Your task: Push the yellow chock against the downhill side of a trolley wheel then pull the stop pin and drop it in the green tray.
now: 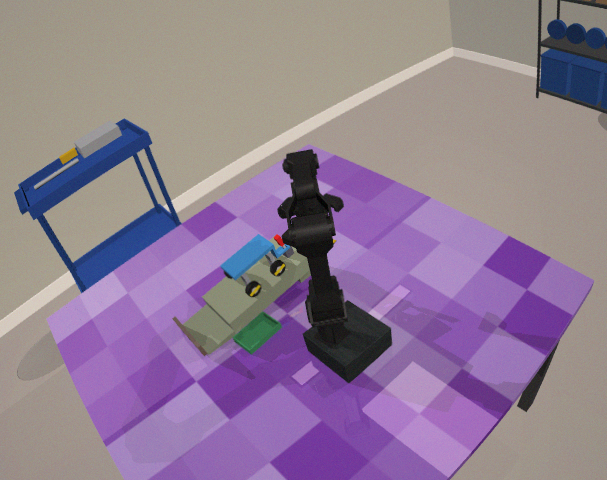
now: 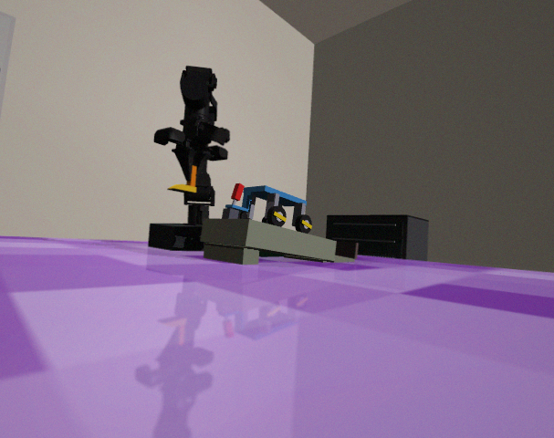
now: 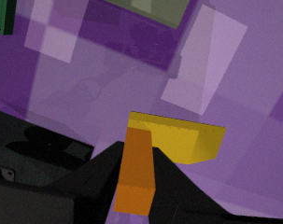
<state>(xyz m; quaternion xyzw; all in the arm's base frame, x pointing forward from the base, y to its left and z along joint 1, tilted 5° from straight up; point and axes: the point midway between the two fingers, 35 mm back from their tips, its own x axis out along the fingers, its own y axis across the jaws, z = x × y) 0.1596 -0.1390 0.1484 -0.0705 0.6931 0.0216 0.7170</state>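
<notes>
Now: gripper tip 130 mm short of the red-headed stop pin, 50 mm above it and 20 mm to the right of it. Also, from my gripper tip: yellow chock 20 mm to the right, 10 mm below; green tray 240 mm to the left, 180 mm below, 50 mm ahead; blue trolley 160 mm ahead, 120 mm to the left, 70 mm below.
</notes>
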